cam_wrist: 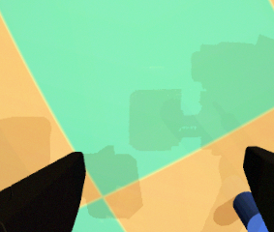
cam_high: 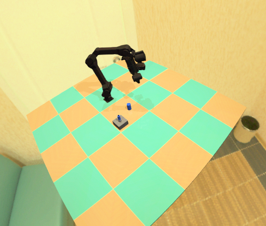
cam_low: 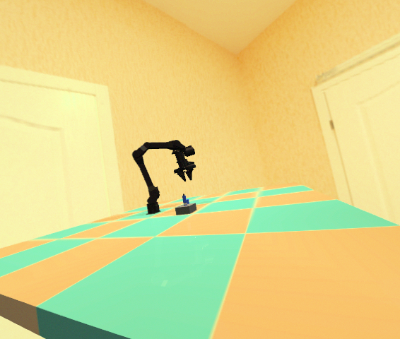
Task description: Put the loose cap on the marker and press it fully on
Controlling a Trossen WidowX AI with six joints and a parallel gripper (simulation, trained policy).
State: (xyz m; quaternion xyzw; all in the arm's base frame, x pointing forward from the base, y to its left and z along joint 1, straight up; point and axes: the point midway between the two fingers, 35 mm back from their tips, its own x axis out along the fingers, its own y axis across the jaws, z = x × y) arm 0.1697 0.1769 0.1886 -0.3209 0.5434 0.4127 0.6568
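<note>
Right now my gripper tip is 4 cm short of the blue cap, 14 cm to the left of it and 13 cm above it. The rest, counted from my gripper tip: dark grey holder block (10 cm ahead, 27 cm to the right, 14 cm below).
</note>
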